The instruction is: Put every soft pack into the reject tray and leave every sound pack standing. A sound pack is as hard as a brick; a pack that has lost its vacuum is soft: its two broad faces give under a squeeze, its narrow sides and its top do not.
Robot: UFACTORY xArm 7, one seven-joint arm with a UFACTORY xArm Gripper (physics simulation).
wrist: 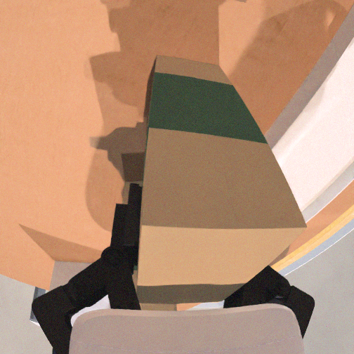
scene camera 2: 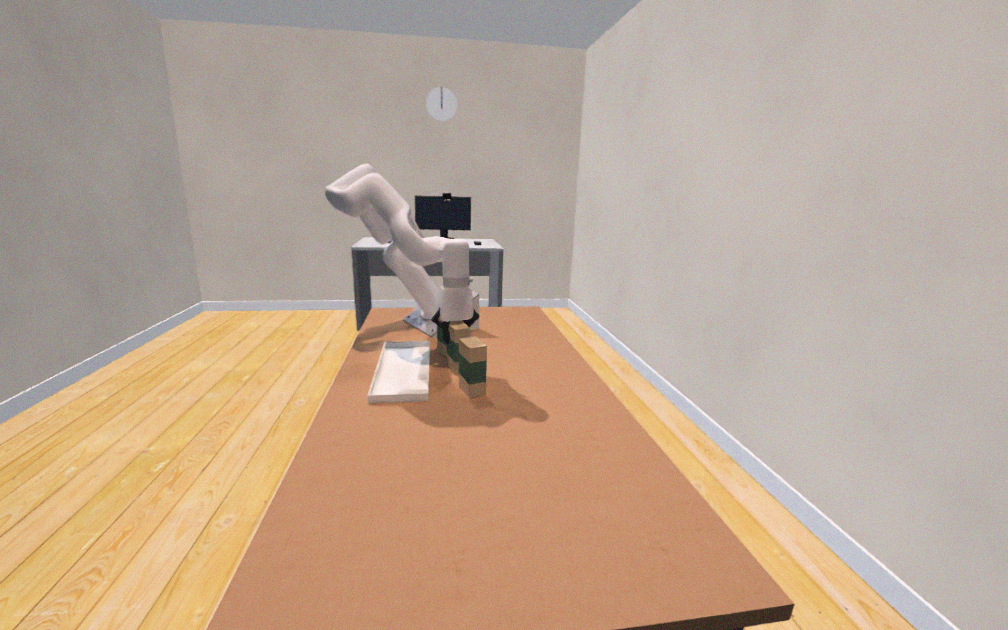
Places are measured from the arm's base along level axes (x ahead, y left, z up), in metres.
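Where they show: arm's base, origin of the base link: (scene camera 2: 435, 308).
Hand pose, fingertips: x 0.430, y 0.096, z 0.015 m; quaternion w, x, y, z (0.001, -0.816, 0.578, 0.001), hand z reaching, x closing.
Each offset is from my fingertips to the top centre of the thing. Level surfaces: height alone.
Several tan packs with dark green bands stand in a row. The front pack {0.176 m ahead, 0.038 m left, 0.020 m up} (scene camera 2: 472, 369) is upright, with the others partly hidden behind it. My gripper (scene camera 2: 454, 335) (wrist: 179, 201) is partly closed over the row, with its fingers on either side of a pack (wrist: 215, 180) that fills the middle of the wrist view. The left finger is very close to this pack's side, and the right fingertip is hidden behind the pack. No firm hold shows. The white reject tray {0.036 m ahead, 0.153 m right, 0.059 m down} (scene camera 2: 399, 398) (wrist: 316, 75) lies beside the row, and no pack shows in it.
The brown table {0.081 m down} (scene camera 2: 475, 505) extends far in front of the row. The arm's base stands at the table's back. A desk (scene camera 2: 362, 286) with a monitor (scene camera 2: 443, 213) stands behind the table. Part of another pack (wrist: 157, 306) shows below the large one in the wrist view.
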